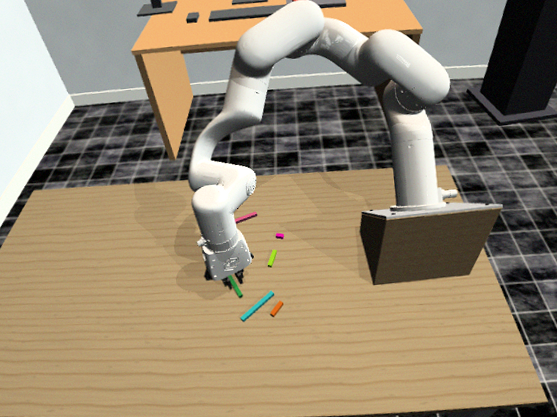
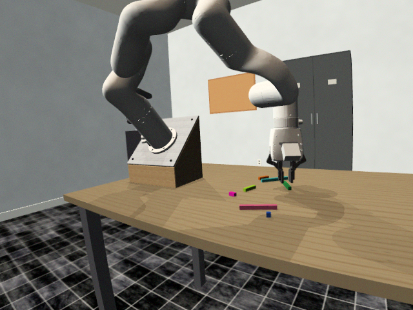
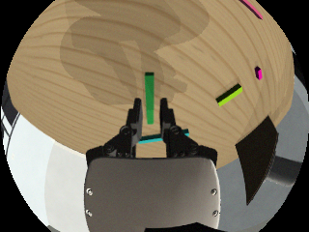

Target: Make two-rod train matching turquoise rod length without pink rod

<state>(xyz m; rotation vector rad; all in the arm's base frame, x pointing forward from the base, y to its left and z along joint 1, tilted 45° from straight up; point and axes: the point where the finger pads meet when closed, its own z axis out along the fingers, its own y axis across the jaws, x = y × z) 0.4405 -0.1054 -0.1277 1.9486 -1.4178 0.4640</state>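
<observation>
Right now my hand is 30 mm above the green rod. Round my hand: lime rod 100 mm behind, 60 mm to the right, 30 mm below; turquoise rod 50 mm behind, 70 mm to the left, 30 mm below; orange rod 90 mm behind, 90 mm to the left, 30 mm below.
</observation>
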